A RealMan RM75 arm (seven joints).
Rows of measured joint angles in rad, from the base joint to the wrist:
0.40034 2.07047 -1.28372 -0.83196 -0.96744 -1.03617 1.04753
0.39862 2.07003 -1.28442 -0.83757 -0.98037 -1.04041 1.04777
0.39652 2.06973 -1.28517 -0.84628 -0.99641 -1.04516 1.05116
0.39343 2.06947 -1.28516 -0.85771 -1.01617 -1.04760 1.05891
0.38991 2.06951 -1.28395 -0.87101 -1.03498 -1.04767 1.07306
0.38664 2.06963 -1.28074 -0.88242 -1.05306 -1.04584 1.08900
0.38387 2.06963 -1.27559 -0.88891 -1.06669 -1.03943 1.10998
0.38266 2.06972 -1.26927 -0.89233 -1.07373 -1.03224 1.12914
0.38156 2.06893 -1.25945 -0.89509 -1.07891 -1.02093 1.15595
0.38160 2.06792 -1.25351 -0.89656 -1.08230 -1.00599 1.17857
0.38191 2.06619 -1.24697 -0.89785 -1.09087 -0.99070 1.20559
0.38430 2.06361 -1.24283 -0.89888 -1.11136 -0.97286 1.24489
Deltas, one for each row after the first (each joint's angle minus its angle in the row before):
-0.00172 -0.00044 -0.00070 -0.00561 -0.01293 -0.00424 0.00024
-0.00210 -0.00030 -0.00075 -0.00871 -0.01604 -0.00475 0.00339
-0.00309 -0.00026 0.00001 -0.01143 -0.01976 -0.00244 0.00775
-0.00352 0.00004 0.00121 -0.01330 -0.01881 -0.00007 0.01415
-0.00327 0.00012 0.00321 -0.01141 -0.01808 0.00183 0.01594
-0.00277 0.00000 0.00515 -0.00649 -0.01363 0.00641 0.02098
-0.00121 0.00009 0.00632 -0.00342 -0.00704 0.00719 0.01916
-0.00110 -0.00079 0.00982 -0.00276 -0.00518 0.01131 0.02681
0.00004 -0.00101 0.00594 -0.00147 -0.00339 0.01494 0.02262
0.00031 -0.00173 0.00654 -0.00129 -0.00857 0.01529 0.02702
0.00239 -0.00258 0.00414 -0.00103 -0.02049 0.01784 0.03930

